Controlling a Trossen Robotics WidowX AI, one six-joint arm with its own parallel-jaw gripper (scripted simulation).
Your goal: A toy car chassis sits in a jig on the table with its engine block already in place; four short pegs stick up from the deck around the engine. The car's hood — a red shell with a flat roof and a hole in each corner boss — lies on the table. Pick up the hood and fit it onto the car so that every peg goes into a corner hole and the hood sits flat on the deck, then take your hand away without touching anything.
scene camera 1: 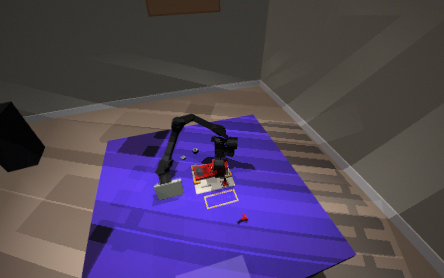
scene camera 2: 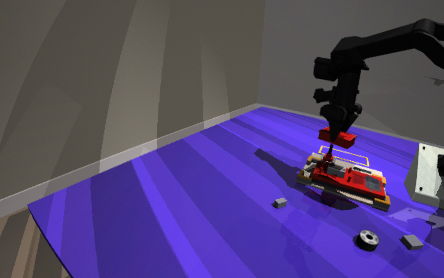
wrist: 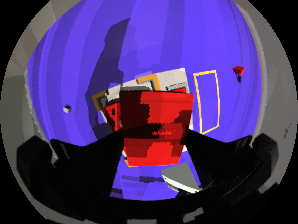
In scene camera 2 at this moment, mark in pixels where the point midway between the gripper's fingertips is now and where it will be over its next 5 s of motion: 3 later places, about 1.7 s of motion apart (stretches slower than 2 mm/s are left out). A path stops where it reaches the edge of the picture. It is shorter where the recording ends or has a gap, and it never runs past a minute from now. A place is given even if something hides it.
The gripper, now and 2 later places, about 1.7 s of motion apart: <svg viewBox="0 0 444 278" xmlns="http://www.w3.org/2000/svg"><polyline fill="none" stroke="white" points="337,138 338,163 336,168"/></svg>
